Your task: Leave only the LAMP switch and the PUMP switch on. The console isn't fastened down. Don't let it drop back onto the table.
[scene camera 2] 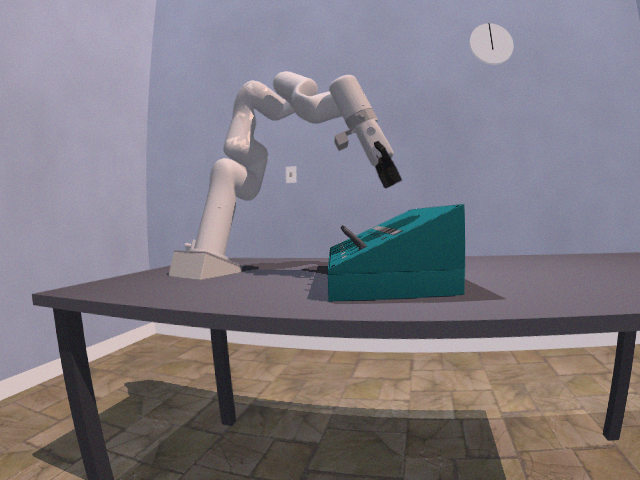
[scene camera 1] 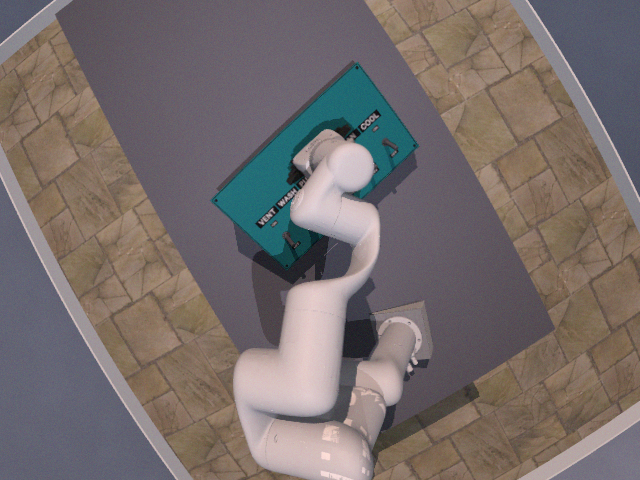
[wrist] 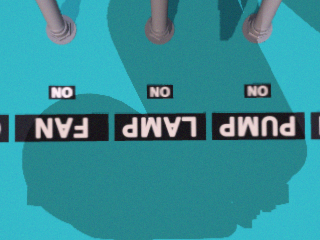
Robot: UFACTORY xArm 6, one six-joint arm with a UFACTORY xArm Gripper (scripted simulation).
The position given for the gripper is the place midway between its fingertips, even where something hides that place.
Note:
In view: the gripper point(scene camera 2: 393, 184) and a teal console point(scene camera 1: 257, 199).
The teal console is seen too in scene camera 2 point(scene camera 2: 427, 259). The gripper is seen too in scene camera 1 point(scene camera 1: 310, 151).

